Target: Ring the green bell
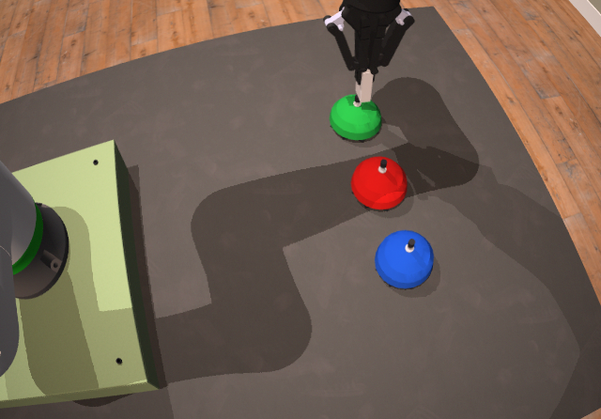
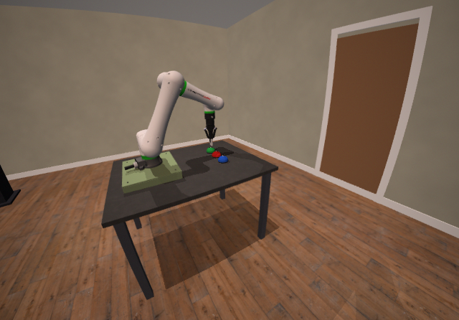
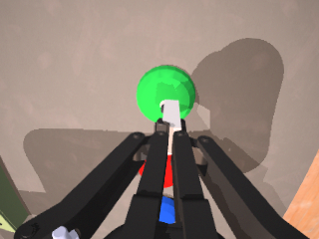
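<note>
Right now the green bell is 1 cm behind my hand and 6 cm below it. The rest, counted from my hand: red bell (4 cm behind, 12 cm to the right, 6 cm below); blue bell (6 cm behind, 25 cm to the right, 6 cm below).
</note>
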